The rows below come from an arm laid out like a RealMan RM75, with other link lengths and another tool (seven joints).
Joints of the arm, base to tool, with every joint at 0 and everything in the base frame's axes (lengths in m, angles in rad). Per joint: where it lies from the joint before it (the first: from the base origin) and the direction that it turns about. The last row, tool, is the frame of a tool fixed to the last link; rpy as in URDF.
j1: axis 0 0 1 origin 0.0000 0.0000 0.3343
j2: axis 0 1 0 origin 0.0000 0.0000 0.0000
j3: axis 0 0 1 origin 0.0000 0.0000 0.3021
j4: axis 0 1 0 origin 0.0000 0.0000 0.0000
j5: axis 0 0 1 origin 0.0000 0.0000 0.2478
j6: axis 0 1 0 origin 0.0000 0.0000 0.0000
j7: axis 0 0 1 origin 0.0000 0.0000 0.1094
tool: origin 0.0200 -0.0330 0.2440 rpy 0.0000 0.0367 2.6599
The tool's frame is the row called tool.
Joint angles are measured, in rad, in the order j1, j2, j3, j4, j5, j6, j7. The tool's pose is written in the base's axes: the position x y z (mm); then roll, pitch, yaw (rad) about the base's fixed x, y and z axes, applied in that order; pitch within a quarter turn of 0, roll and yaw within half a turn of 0. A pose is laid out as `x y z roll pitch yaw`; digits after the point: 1 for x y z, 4 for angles.
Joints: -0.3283, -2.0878, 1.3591, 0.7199, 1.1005, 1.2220, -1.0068
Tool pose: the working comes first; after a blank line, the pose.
Where each joint sits with the arm in this pose, in the base's axes (m; each line is computed from the numbers above, not from the rounded line before):
j1: 0.0000 0.0000 0.3343
j2: 0.0000 0.0000 0.3343
j3: -0.2486 0.0847 0.1850
j4: -0.2486 0.0847 0.1850
j5: -0.3665 0.2936 0.1227
j6: -0.3665 0.2936 0.1227
j7: -0.3032 0.3540 0.0570
the tool: -0.1610 0.5166 -0.0628

-161.0 516.6 -62.8 3.1148 0.8896 -2.4121
